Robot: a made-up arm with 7 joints. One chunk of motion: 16 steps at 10 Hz.
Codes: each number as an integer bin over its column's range. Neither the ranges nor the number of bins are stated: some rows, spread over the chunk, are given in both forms.
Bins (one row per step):
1: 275 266 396 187 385 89 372
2: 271 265 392 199 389 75 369
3: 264 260 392 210 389 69 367
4: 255 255 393 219 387 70 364
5: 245 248 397 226 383 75 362
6: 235 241 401 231 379 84 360
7: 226 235 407 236 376 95 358
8: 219 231 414 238 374 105 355
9: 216 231 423 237 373 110 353
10: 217 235 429 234 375 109 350
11: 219 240 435 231 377 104 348
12: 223 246 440 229 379 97 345
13: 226 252 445 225 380 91 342
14: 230 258 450 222 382 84 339
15: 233 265 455 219 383 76 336
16: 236 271 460 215 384 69 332
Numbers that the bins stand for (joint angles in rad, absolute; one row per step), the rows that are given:
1: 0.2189 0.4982 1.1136 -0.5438 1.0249 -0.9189 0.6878
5: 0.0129 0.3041 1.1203 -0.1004 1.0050 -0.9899 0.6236
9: -0.1863 0.1208 1.2959 0.0247 0.9054 -0.8125 0.5658
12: -0.1382 0.2826 1.4106 -0.0663 0.9652 -0.8784 0.5145
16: -0.0489 0.5521 1.5457 -0.2255 1.0150 -1.0203 0.4310
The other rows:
2: 0.1915 0.4874 1.0866 -0.4074 1.0648 -0.9899 0.6685
3: 0.1434 0.4335 1.0866 -0.2823 1.0648 -1.0203 0.6557
4: 0.0816 0.3796 1.0933 -0.1800 1.0449 -1.0152 0.6364
6: -0.0558 0.2286 1.1473 -0.0436 0.9652 -0.9442 0.6108
7: -0.1176 0.1640 1.1878 0.0133 0.9353 -0.8885 0.5979
8: -0.1657 0.1208 1.2351 0.0360 0.9154 -0.8378 0.5787
10: -0.1795 0.1640 1.3364 -0.0095 0.9253 -0.8175 0.5466
11: -0.1657 0.2179 1.3769 -0.0436 0.9452 -0.8429 0.5337
13: -0.1176 0.3473 1.4444 -0.1118 0.9751 -0.9088 0.4952
14: -0.0902 0.4120 1.4782 -0.1459 0.9950 -0.9442 0.4760
15: -0.0695 0.4874 1.5119 -0.1800 1.0050 -0.9848 0.4567

